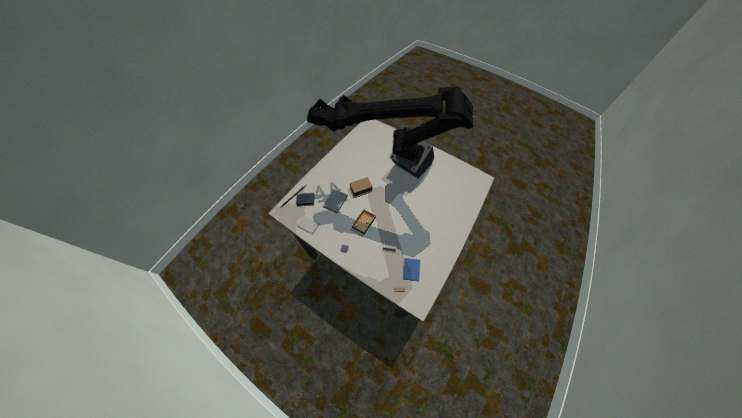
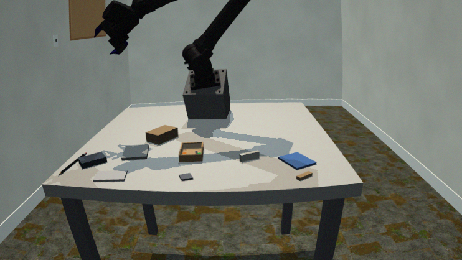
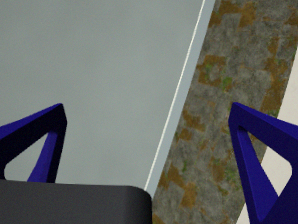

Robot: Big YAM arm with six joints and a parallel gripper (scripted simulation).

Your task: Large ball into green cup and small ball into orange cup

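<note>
My hand is 250 mm short of the wooden puzzle, 320 mm to the right of it and 360 mm above it. Also, from my hand: grey slab (200 mm ahead, 130 mm to the left, 360 mm below); then brown box (70 mm ahead, 210 mm to the left, 350 mm below); then dark block (260 mm ahead, 10 mm to the right, 350 mm below).
</note>
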